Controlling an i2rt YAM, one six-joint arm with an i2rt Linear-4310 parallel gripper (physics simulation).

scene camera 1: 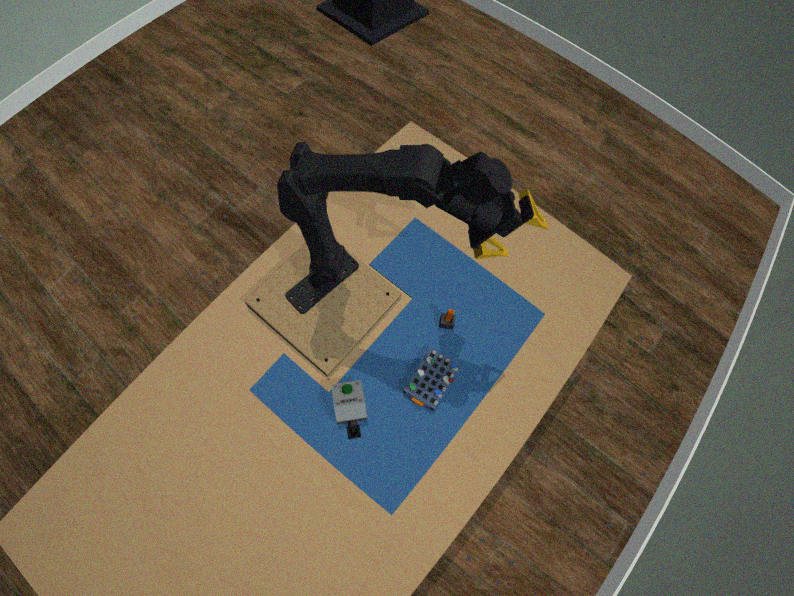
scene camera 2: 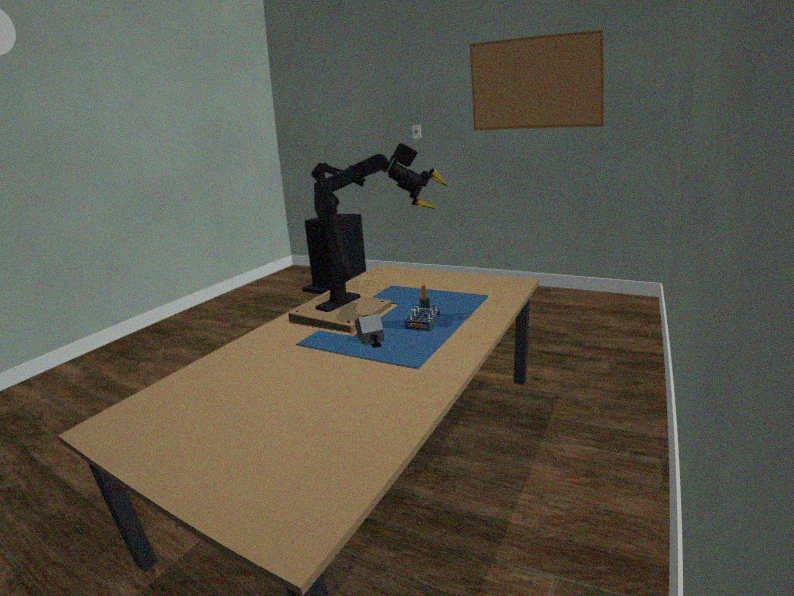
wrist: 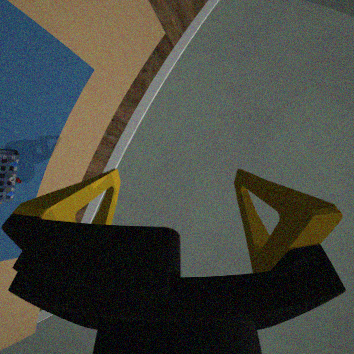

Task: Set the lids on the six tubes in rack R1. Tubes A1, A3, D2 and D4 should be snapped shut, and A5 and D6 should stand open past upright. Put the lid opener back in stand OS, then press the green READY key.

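Places are measured from the arm's base along level axes (x left, y back, z up), in metres.
Pixels of known places: gripper, fingertip midpoint: [scene camera 1: 526,239] [scene camera 2: 440,197] [wrist: 176,175]; arm's base, link origin: [scene camera 1: 322,281] [scene camera 2: 338,302].
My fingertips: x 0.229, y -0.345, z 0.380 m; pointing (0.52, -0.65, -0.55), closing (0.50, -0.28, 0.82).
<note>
Ahead of a thing's pixels: the offset from my fingertips to its top centre. "spot": to the spot under its first point. Level surfaces: height alone.
My gripper [scene camera 1: 527,241] [scene camera 2: 440,196] [wrist: 176,175] is open and empty, high above the far end of the table. The grey rack @[dx -0.214, dy -0.028, dz -0.343 m] [scene camera 1: 422,386] [scene camera 2: 418,326] stands on the blue mat, with several small tubes whose lids are too small to read; part of the rack [wrist: 8,176] shows at the left edge of the wrist view. The orange lid opener @[dx -0.074, dy +0.049, dz -0.322 m] [scene camera 1: 450,314] [scene camera 2: 423,292] stands upright in its dark stand [scene camera 1: 447,323] [scene camera 2: 424,303], beside the rack. The grey key box @[dx -0.394, dy +0.071, dz -0.323 m] [scene camera 1: 350,411] [scene camera 2: 370,327] carries the green key @[dx -0.381, dy +0.089, dz -0.332 m] [scene camera 1: 346,388] on its top.
The blue mat @[dz -0.407 m] [scene camera 1: 391,474] [scene camera 2: 410,357] [wrist: 45,75] lies on the wooden table @[dz -0.410 m] [scene camera 1: 160,487] [scene camera 2: 256,423]. The arm's base stands on a raised board [scene camera 1: 339,346] [scene camera 2: 314,318] beside the mat. A small black block @[spot: dx -0.431, dy +0.015, dz -0.381 m] [scene camera 1: 354,430] [scene camera 2: 376,343] adjoins the key box.
</note>
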